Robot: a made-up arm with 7 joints.
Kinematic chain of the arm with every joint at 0, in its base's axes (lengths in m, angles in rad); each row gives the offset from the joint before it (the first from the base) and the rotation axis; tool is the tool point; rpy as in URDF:
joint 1: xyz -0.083 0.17 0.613 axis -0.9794 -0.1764 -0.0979
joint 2: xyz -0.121 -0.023 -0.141 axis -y
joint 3: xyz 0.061 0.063 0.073 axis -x
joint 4: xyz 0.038 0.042 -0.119 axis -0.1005 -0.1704 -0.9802
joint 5: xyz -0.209 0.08 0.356 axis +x
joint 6: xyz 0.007 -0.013 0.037 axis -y
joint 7: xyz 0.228 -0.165 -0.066 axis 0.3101 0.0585 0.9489
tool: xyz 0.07 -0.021 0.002 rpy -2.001 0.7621 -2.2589
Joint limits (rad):
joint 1: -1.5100..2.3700
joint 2: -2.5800..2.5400
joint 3: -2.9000..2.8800
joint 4: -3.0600..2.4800
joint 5: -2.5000..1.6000
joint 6: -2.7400..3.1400
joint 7: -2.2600..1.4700
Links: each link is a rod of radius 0.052 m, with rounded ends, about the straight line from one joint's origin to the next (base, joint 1, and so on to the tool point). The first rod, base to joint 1, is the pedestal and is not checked.
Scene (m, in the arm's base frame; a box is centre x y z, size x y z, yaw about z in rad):
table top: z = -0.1
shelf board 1: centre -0.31 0.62 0.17 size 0.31 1 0.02 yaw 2.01
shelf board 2: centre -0.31 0.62 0.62 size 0.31 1 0.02 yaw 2.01
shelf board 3: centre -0.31 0.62 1.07 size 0.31 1 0.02 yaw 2.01
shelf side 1: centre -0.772 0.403 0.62 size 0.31 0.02 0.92 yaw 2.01
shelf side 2: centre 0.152 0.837 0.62 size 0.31 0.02 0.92 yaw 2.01
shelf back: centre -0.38 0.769 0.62 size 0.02 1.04 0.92 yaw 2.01
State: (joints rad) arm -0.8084 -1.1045 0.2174 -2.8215 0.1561 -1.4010 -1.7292
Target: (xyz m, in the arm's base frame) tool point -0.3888 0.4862 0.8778
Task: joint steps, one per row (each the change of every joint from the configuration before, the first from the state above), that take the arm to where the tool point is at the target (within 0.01 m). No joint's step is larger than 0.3 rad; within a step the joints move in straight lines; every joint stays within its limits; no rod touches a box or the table.
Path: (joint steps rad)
1: -0.0160 0.0670 0.0177 0.2969 0.1444 -0.0266 0.0997
2: -0.0160 0.0671 0.0177 0.2968 0.1444 -0.0265 0.0997
3: -0.0160 0.0670 0.0177 0.2969 0.1444 -0.0266 0.0997
4: -0.0160 0.0670 0.0176 0.2968 0.1444 -0.0266 0.0997
5: -0.0160 0.0671 0.0177 0.2969 0.1444 -0.0265 0.0997
6: -0.0160 0.0670 0.0177 0.2968 0.1443 -0.0266 0.0997
7: -0.0160 0.0670 0.0177 0.2969 0.1444 -0.0265 0.0997
8: -0.0160 0.0671 0.0177 0.2968 0.1444 -0.0266 0.0997
9: -0.0160 0.0670 0.0177 0.2969 0.1444 -0.0266 0.0997
10: -0.0160 0.0670 0.0177 0.2968 0.1444 -0.0265 0.0997

